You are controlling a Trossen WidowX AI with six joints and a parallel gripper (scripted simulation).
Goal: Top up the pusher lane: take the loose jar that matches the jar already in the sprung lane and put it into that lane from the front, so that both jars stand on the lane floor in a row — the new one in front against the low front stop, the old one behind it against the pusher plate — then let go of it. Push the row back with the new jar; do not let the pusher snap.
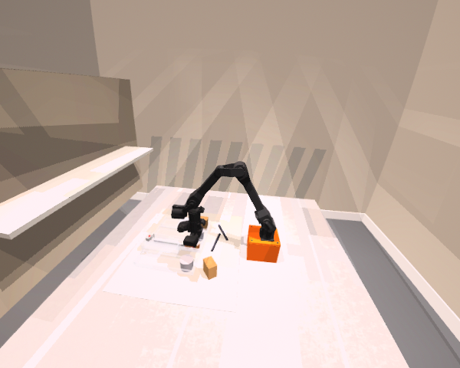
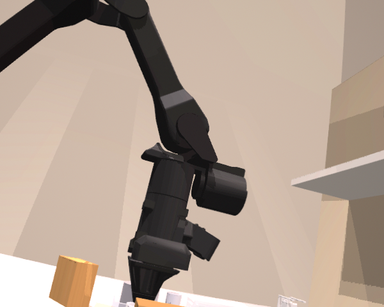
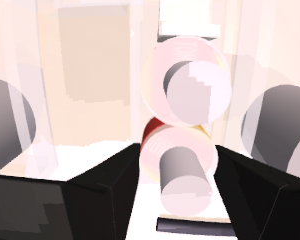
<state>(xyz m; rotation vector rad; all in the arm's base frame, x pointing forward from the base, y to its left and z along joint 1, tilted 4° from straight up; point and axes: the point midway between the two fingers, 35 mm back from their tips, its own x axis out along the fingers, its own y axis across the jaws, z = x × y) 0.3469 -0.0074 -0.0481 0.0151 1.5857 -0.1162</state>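
Now: gripper tip 140 mm short of the clear pusher lane, 10 mm to the right of it and 10 mm above it. The rest, counted from my gripper tip: red dot: 230 mm ahead, 20 mm to the left, 40 mm above; then shelf: 500 mm ahead, 40 mm to the right, 340 mm above.
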